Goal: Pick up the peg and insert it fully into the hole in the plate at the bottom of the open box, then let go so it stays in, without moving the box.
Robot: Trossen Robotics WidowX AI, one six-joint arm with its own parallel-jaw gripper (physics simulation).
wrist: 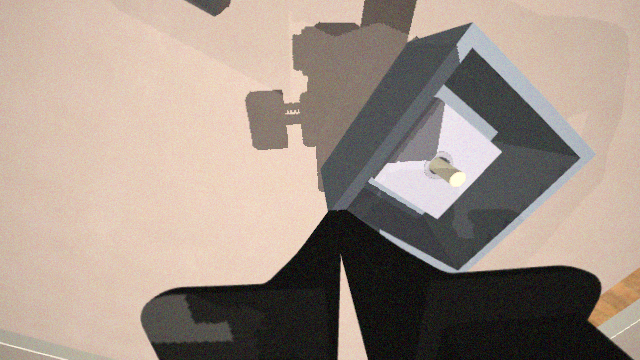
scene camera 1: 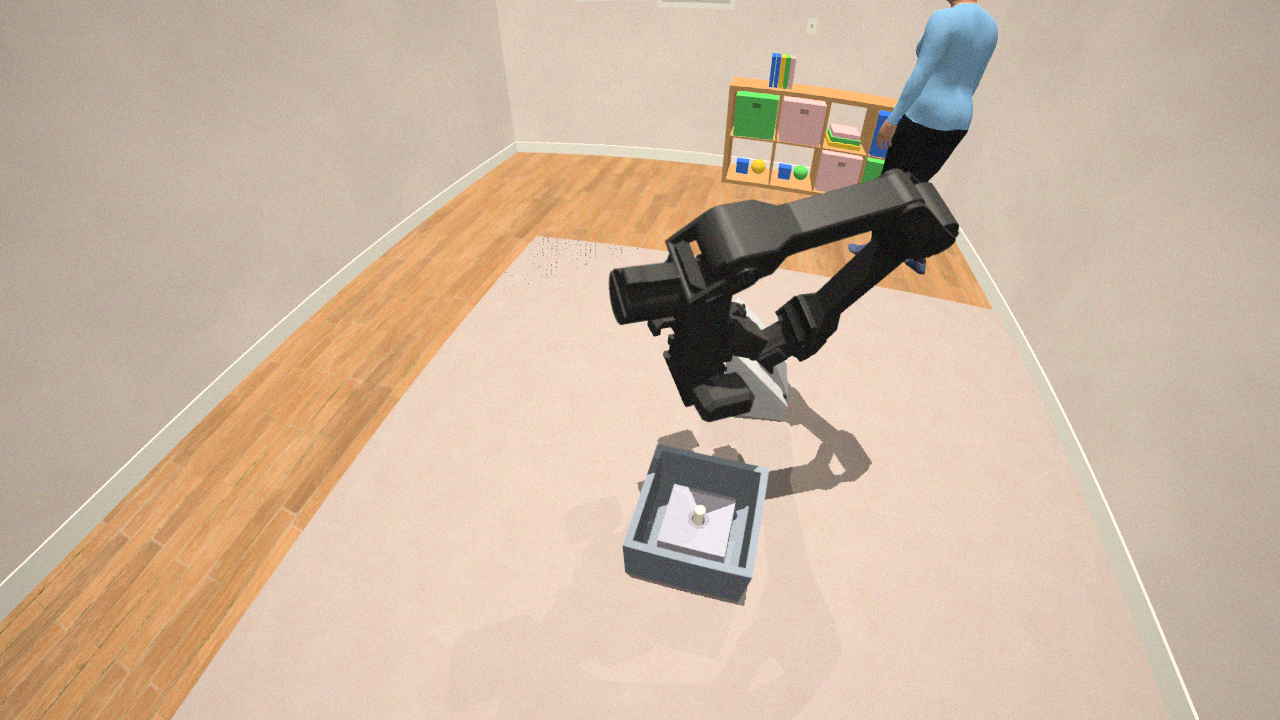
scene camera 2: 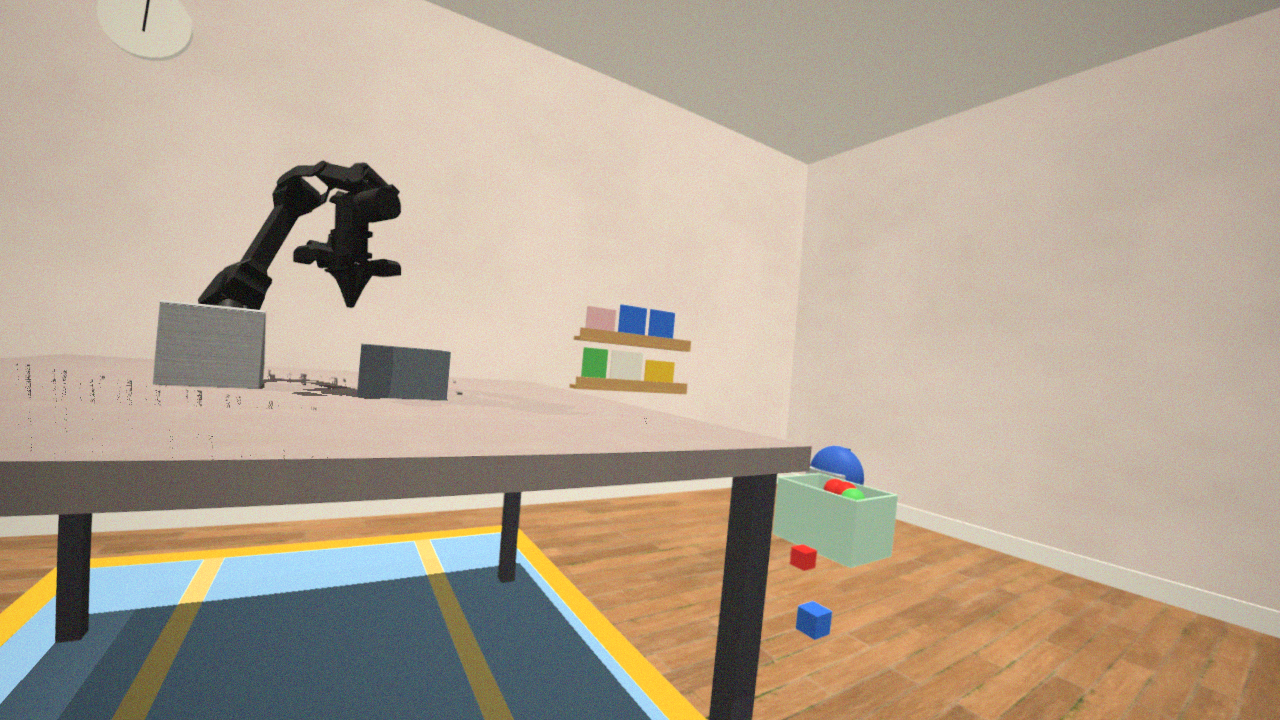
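Seen in the pictures: gripper, fingertip midpoint: (wrist: 337,218) (scene camera 1: 687,404) (scene camera 2: 350,307); arm's base, origin of the base link: (scene camera 2: 223,331).
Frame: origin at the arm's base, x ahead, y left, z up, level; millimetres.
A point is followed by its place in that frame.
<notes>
The cream peg (scene camera 1: 699,514) @[y -81, x 314, z -11 mm] (wrist: 447,171) @[y -79, x 301, z -19 mm] stands in the hole of the pale plate (scene camera 1: 680,535) @[y -101, x 334, z -41 mm] (wrist: 470,150) @[y -54, x 326, z -41 mm], its upper part sticking up above the plate. How deep its lower end sits is hidden. The plate lies at the bottom of the open grey-blue box (scene camera 1: 684,574) @[y -90, x 386, z -43 mm] (scene camera 2: 404,372) @[y -159, x 295, z -48 mm] (wrist: 380,115) @[y -64, x 228, z -38 mm], which stands on the table. The peg does not show in scene camera 2, behind the box walls. My gripper (scene camera 2: 350,304) @[y -114, x 197, z 66 mm] (wrist: 337,218) @[y -114, x 197, z 66 mm] is shut and empty, pointing down, above the table and higher than the box, off to the arm-base side of it.
The table (scene camera 1: 429,537) @[y -471, x 387, z -99 mm] (scene camera 2: 537,425) @[y -486, x 423, z -99 mm] carries the box and the arm's base block (scene camera 2: 210,345) @[y -52, x -13, z -25 mm]. The arm's shadow falls beside the box. A person (scene camera 1: 953,71) stands behind the arm near a low shelf unit (scene camera 1: 814,90). A green toy bin (scene camera 2: 832,528) stands on the floor.
</notes>
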